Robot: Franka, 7 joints.
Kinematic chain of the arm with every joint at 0, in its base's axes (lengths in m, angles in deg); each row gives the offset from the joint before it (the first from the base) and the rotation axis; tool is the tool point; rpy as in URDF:
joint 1: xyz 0 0 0.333 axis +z
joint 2: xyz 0 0 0 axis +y
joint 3: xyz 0 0 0.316 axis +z
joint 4: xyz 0.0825 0 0 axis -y
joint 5: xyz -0.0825 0 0.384 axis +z
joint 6: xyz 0 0 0 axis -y
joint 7: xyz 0.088 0 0 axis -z
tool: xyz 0 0 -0.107 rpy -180 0 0
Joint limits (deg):
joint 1: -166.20..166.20
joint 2: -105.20..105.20
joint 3: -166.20..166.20
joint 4: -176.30..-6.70
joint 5: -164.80..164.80
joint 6: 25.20..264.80
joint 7: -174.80..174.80
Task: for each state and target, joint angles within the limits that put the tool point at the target. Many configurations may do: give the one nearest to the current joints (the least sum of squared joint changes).
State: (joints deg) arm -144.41 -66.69 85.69 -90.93 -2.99 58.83 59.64
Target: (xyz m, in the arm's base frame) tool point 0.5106 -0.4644 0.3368
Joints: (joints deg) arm -166.20 -83.32 94.38 -82.41 -2.03 104.70 59.64
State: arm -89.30 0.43 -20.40 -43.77 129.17 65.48 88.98
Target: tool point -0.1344 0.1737 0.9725
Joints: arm -87.02 -41.82 -43.63 -60.88 117.73 25.20 88.98
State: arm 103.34 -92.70 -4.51 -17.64 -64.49 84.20 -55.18
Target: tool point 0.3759 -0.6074 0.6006
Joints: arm 110.58 -86.61 -5.64 -23.98 -61.62 69.16 -55.18
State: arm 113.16 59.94 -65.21 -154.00 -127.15 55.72 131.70
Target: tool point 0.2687 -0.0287 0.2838
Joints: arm 97.60 58.45 -57.96 -176.30 -105.31 59.19 131.70
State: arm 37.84 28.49 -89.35 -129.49 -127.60 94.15 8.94
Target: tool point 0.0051 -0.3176 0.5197
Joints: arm 39.03 56.61 -117.67 -161.74 -112.02 74.34 8.94
